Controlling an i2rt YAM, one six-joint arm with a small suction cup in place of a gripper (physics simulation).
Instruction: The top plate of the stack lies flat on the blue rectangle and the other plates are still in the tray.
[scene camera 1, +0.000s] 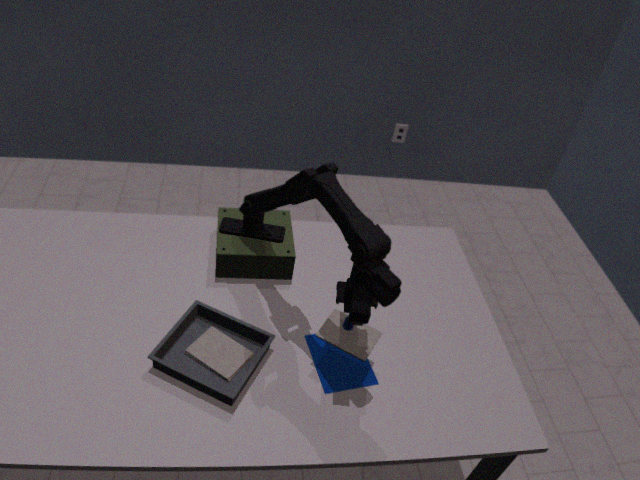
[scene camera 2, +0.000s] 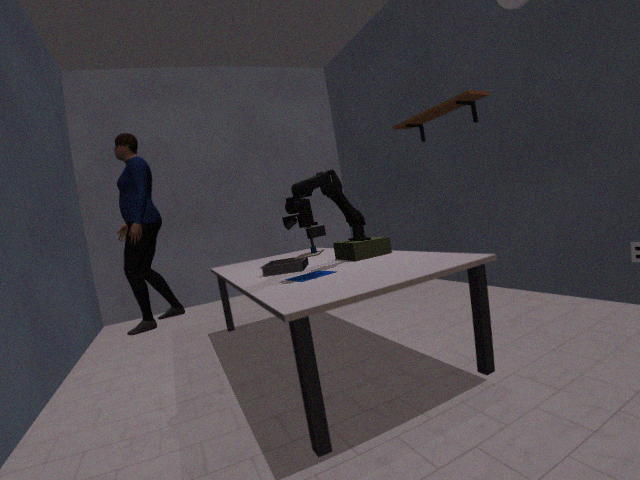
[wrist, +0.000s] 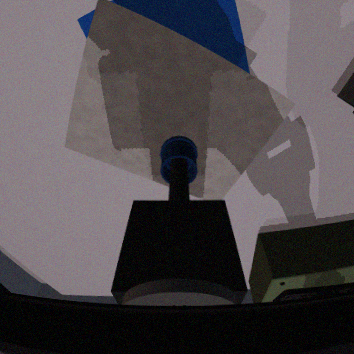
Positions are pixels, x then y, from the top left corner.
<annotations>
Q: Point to a tray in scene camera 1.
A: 169, 357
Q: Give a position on a blue rectangle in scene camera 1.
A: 338, 371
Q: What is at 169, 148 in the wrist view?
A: My suction cup.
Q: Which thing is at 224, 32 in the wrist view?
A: A blue rectangle.
</annotations>
